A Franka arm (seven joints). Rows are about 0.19 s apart.
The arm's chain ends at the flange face. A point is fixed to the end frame.
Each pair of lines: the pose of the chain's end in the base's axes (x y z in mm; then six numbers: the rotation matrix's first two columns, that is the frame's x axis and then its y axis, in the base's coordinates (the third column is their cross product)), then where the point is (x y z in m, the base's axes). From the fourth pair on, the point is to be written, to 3 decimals.
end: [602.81 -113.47 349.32 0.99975 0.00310 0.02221 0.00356 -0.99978 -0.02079]
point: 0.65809 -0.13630 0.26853
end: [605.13 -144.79 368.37 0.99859 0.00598 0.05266 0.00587 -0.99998 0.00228]
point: 0.66289 -0.16933 0.28985
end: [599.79 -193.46 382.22 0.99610 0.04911 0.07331 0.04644 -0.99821 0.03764]
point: 0.66024 -0.21827 0.30584
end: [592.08 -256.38 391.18 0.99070 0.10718 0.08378 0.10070 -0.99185 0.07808]
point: 0.655 -0.281 0.317
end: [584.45 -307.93 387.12 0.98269 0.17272 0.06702 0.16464 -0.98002 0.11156]
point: 0.648 -0.331 0.313
